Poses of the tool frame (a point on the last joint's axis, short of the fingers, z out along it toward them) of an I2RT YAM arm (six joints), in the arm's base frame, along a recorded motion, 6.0 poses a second.
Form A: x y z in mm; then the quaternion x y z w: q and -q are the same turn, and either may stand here.
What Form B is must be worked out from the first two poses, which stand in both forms.
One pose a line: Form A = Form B
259 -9 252 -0.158 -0.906 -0.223 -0.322 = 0.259 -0.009 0.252 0.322 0.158 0.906 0.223
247 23 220 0.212 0.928 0.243 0.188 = 0.247 0.023 0.220 0.188 0.212 0.928 0.243
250 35 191 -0.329 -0.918 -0.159 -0.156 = 0.250 0.035 0.191 0.156 0.329 0.918 0.159
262 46 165 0.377 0.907 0.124 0.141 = 0.262 0.046 0.165 0.141 0.377 0.907 0.124
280 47 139 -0.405 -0.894 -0.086 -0.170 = 0.280 0.047 0.139 0.170 0.405 0.894 0.086
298 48 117 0.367 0.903 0.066 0.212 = 0.298 0.048 0.117 0.212 0.367 0.903 0.066
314 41 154 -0.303 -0.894 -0.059 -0.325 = 0.314 0.041 0.154 0.325 0.303 0.894 0.059
